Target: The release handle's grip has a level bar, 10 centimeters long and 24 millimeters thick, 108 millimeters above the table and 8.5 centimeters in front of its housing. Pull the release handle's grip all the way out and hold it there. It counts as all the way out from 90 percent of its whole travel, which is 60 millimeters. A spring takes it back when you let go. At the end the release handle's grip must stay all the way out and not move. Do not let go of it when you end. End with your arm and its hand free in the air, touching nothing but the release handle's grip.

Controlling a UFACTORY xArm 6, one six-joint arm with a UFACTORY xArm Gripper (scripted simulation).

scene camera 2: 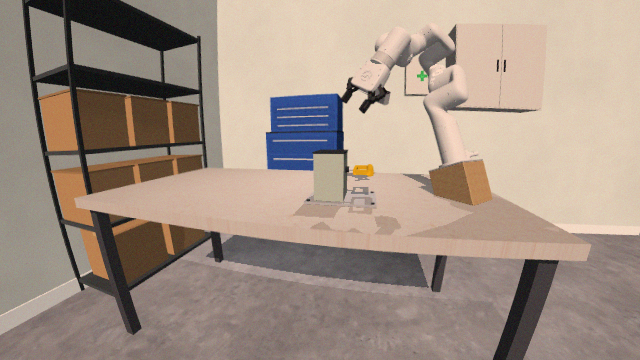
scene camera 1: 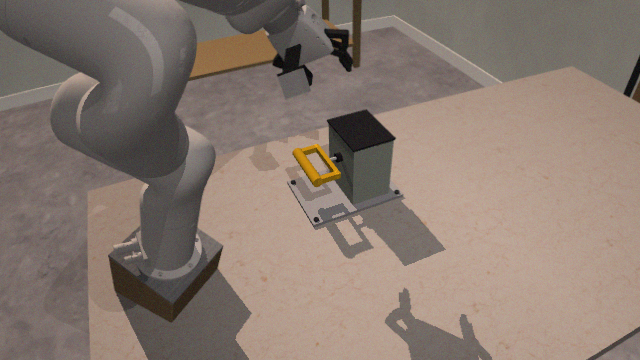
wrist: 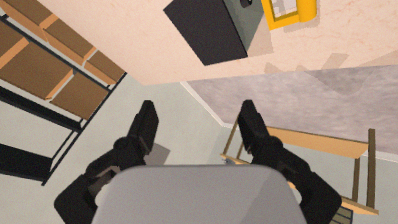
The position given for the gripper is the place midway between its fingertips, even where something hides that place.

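The gripper [scene camera 1: 330, 73] [scene camera 2: 352, 106] [wrist: 198, 110], visible. Base plate [scene camera 1: 326, 203], visible.
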